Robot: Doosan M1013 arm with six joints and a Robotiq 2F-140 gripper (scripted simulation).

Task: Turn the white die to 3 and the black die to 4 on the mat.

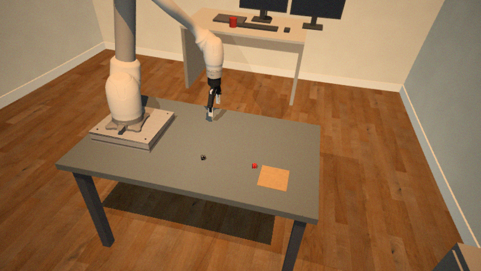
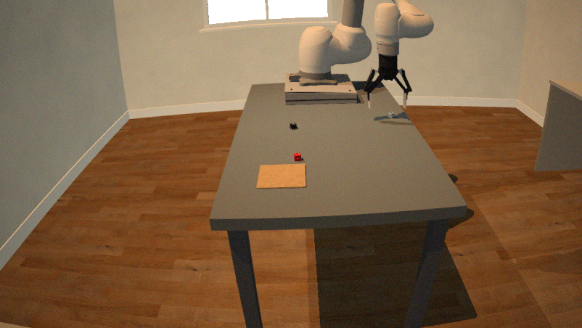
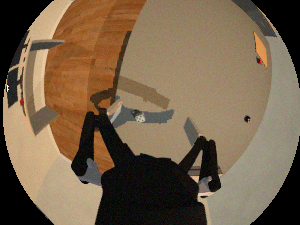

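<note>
The white die lies 60 mm below my hand, 30 mm to the left of it and 30 mm behind it. From my hand the other things lie so: orange mat (480 mm to the right, 350 mm ahead, 60 mm below); then black die (390 mm to the right, 60 mm below, 10 mm behind); then red die (420 mm to the right, 260 mm ahead, 60 mm below).
</note>
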